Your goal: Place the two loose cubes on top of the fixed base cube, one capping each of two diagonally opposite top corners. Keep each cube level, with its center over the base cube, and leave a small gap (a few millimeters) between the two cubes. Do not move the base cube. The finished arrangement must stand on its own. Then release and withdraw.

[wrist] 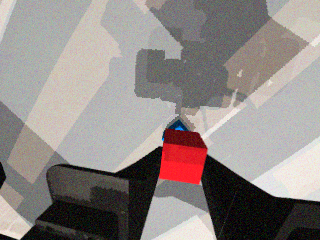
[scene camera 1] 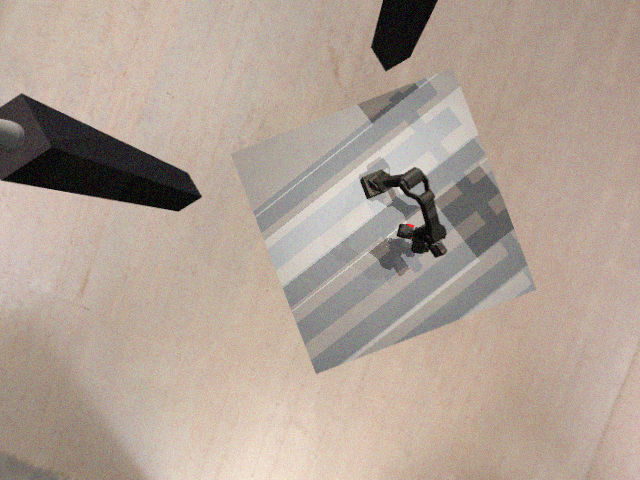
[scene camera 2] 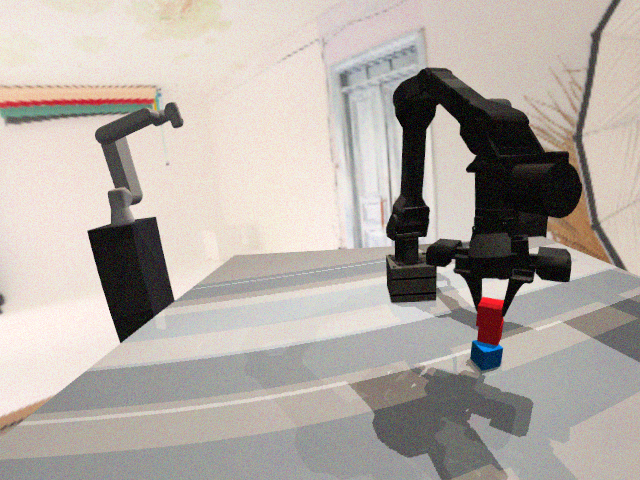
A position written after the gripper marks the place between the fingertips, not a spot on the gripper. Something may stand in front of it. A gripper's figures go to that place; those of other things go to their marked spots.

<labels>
The gripper [scene camera 2: 490, 313]: 0.48 m from the lens. A red cube [scene camera 2: 489, 315]: 0.46 m from the lens. A blue base cube [scene camera 2: 486, 356] is 0.52 m from the lens. The marked spots on the blue base cube and the red cube are 0.08 m apart.
</labels>
